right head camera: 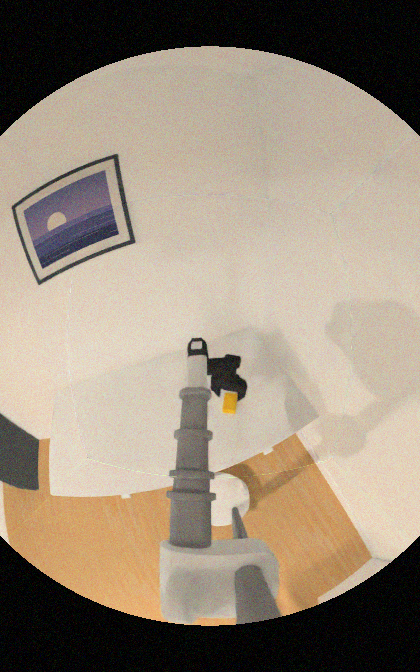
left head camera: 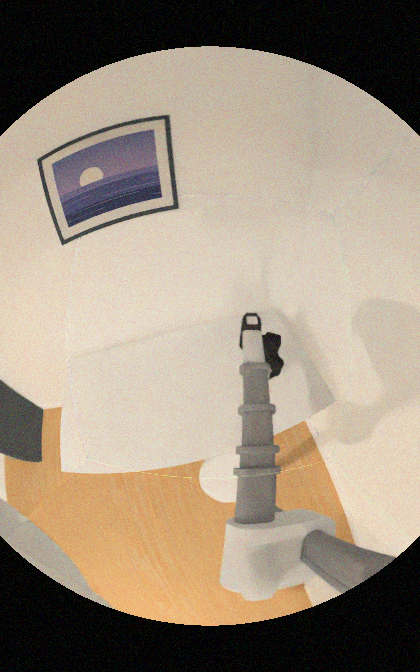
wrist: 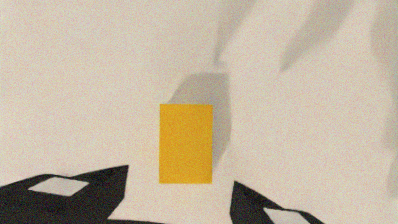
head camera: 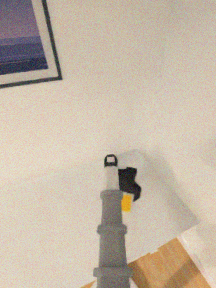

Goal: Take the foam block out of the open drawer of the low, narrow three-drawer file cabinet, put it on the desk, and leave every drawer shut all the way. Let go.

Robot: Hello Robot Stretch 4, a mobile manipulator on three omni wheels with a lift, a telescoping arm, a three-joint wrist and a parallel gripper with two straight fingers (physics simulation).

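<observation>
The yellow foam block (head camera: 126, 202) (right head camera: 230, 402) (wrist: 186, 143) rests on the white desk (head camera: 50, 220) (left head camera: 150, 400) (right head camera: 125, 425) (wrist: 75, 75), near its right end. My black gripper (head camera: 132, 195) (left head camera: 274, 374) (right head camera: 230, 392) (wrist: 179, 189) is open above the block. In the wrist view the fingertips stand apart on either side of the block's lower end, clear of its sides, and the block's shadow falls beside it on the desk. The block is hidden behind the arm in the left head view. The file cabinet and its drawers do not show in these views.
The telescoping arm (head camera: 111, 240) (left head camera: 256, 430) (right head camera: 193, 450) reaches over the desk. Walls stand behind and right of the desk; a framed picture (left head camera: 107, 177) (right head camera: 72, 220) hangs at the left. A dark panel (left head camera: 20, 425) (right head camera: 17, 455) stands left. A round white shape (right head camera: 227, 500) lies below the front edge.
</observation>
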